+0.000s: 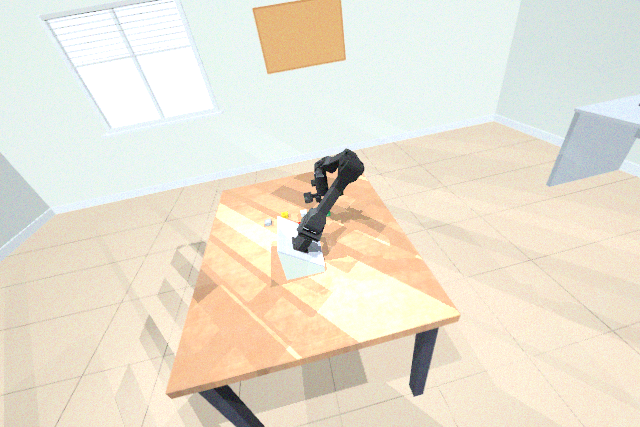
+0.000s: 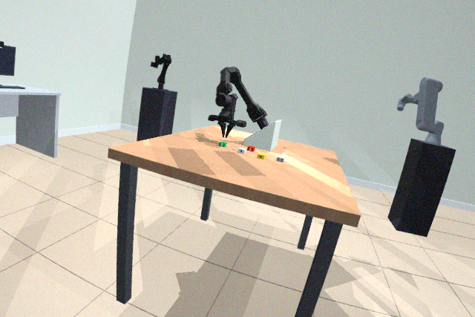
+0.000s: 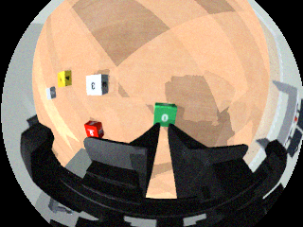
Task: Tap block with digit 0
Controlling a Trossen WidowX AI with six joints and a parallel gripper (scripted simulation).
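Now: gripper tip 3 cm above the green block. From my gripper tip the other things lie so: white block: 5 cm ahead, 11 cm to the left, 3 cm below; then red block: 5 cm behind, 14 cm to the left, 3 cm below; then yellow block: 6 cm ahead, 21 cm to the left, 3 cm below.
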